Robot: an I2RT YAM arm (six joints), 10 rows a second.
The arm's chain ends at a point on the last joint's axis. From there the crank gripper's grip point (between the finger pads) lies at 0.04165 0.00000 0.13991 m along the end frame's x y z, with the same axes.
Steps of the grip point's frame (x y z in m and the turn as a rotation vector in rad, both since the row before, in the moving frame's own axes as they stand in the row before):
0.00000 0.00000 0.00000 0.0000 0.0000 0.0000
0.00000 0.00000 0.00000 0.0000 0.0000 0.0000
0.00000 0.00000 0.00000 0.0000 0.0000 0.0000
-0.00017 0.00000 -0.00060 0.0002 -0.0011 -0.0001
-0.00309 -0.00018 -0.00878 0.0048 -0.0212 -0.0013
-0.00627 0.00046 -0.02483 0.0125 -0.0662 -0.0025
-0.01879 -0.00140 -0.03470 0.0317 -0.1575 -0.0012
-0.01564 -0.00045 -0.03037 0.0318 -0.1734 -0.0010
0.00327 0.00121 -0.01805 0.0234 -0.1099 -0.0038
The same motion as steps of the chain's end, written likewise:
0.00000 0.00000 0.00000 0.0000 0.0000 0.0000
0.00000 0.00000 0.00000 0.0000 0.0000 0.0000
0.00000 0.00000 0.00000 0.0000 0.0000 0.0000
-0.00002 0.00003 -0.00065 0.0002 -0.0011 -0.0001
-0.00011 0.00055 -0.00963 0.0048 -0.0212 -0.0013
0.00308 0.00232 -0.02727 0.0125 -0.0662 -0.0025
0.00367 0.00316 -0.03943 0.0317 -0.1575 -0.0012
0.00912 0.00412 -0.03539 0.0318 -0.1734 -0.0010
0.01887 0.00466 -0.02173 0.0234 -0.1099 -0.0038

